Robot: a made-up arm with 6 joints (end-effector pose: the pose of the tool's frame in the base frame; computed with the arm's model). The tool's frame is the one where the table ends.
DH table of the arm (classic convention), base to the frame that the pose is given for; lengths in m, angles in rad. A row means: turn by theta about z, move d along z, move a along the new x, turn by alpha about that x. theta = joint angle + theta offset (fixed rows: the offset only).
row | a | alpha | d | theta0
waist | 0 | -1.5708 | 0.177 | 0
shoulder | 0.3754 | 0 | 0 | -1.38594
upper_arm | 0.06 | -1.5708 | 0 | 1.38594
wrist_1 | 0 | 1.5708 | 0.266 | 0
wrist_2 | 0.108 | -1.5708 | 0 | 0
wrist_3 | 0 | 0 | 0.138 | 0
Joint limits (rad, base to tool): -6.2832..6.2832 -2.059..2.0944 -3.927..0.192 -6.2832..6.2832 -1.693..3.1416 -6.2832..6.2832
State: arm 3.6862 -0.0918 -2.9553 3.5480 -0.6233 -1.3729
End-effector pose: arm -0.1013 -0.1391 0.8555 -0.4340 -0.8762 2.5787
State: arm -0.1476 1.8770 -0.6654 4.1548 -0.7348 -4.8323
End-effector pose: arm 0.0640 0.1386 -0.0747 -1.6442 -0.0122 1.2777
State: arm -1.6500 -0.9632 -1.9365 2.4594 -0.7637 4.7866
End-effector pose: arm -0.0994 0.1297 0.7089 -0.3168 -1.1697 2.1627
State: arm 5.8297 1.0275 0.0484 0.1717 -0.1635 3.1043
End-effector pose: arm 0.0820 -0.0645 -0.0386 -0.6292 -2.1398 -0.1450
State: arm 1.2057 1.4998 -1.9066 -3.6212 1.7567 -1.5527
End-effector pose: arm 0.1800 0.6720 -0.1056 -1.0107 -0.1990 -0.0039
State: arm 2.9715 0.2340 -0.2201 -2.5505 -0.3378 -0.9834
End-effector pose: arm -0.0978 -0.0667 0.1604 2.8428 0.3153 0.3331
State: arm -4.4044 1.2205 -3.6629 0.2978 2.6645 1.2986
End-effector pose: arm -0.2159 0.5244 0.3271 2.6625 1.1731 -0.2359
